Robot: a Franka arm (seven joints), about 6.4 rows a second.
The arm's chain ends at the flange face. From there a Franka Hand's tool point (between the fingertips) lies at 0.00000 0.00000 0.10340 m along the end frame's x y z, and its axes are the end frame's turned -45 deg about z.
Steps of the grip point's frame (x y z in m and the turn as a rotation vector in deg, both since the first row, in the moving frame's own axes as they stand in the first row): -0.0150, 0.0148, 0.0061, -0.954, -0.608, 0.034; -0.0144, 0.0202, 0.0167, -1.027, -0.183, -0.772; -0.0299, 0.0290, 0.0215, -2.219, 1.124, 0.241; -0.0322, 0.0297, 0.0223, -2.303, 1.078, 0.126; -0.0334, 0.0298, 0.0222, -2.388, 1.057, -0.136; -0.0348, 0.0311, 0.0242, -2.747, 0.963, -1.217
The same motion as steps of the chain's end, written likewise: -0.0006, 0.0191, 0.0061, -1.105, 0.245, 0.034; 0.0030, 0.0229, 0.0167, -0.856, 0.597, -0.772; -0.0049, 0.0402, 0.0216, -0.774, 2.364, 0.241; -0.0061, 0.0422, 0.0224, -0.866, 2.391, 0.126; -0.0069, 0.0430, 0.0223, -0.941, 2.436, -0.136; -0.0074, 0.0444, 0.0243, -1.261, 2.623, -1.217
